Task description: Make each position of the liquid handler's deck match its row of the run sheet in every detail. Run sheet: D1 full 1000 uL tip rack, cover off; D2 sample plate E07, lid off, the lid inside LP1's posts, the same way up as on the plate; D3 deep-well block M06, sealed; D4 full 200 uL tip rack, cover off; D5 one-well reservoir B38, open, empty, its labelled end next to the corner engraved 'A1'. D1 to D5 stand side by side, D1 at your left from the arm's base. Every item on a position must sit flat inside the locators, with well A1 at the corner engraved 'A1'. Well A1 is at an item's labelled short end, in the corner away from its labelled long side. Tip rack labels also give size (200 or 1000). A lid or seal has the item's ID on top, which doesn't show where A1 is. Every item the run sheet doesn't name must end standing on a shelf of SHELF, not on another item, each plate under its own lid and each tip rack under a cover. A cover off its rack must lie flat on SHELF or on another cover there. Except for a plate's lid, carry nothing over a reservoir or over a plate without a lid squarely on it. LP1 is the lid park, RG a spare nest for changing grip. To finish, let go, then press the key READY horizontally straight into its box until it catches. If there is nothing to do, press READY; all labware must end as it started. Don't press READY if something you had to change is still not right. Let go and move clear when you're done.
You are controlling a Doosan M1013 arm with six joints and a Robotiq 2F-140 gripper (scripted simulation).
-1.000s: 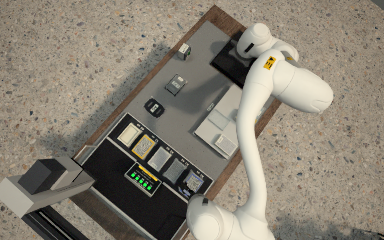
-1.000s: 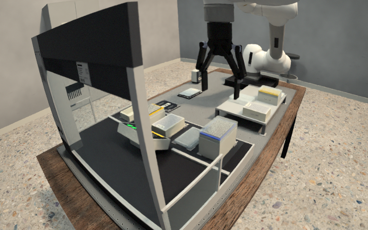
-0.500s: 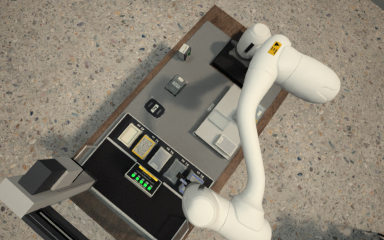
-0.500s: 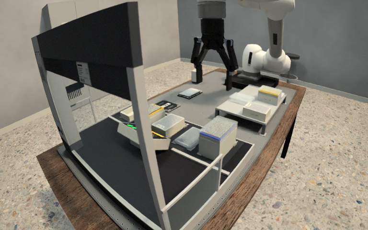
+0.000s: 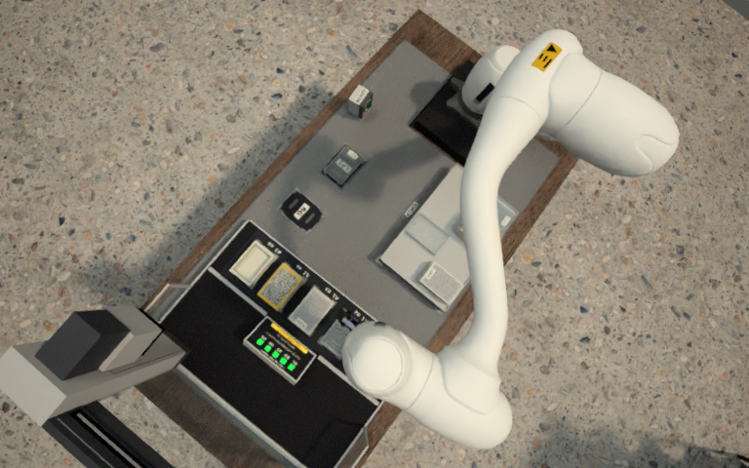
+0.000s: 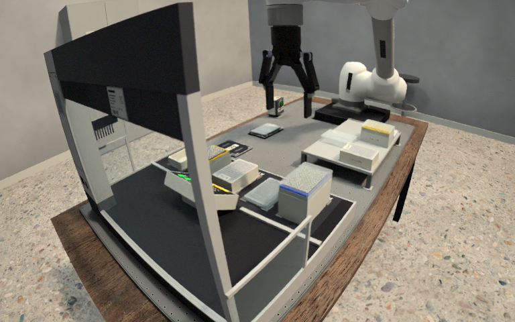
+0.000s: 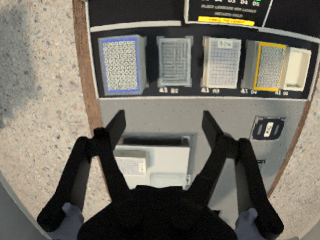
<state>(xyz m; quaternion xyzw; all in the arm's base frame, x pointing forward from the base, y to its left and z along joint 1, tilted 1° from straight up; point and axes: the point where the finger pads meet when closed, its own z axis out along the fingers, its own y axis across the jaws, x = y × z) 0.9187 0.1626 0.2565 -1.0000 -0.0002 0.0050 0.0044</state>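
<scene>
My hand is 6 cm short of the blue-rimmed tip rack, 9 cm to the right of it and 18 cm above it. The rest, counted from my hand: cream reservoir (7 cm ahead, 40 cm to the right, 24 cm below); clear plate (7 cm ahead, 3 cm to the right, 25 cm below); yellow-rimmed tip rack (6 cm ahead, 28 cm to the right, 21 cm below).
</scene>
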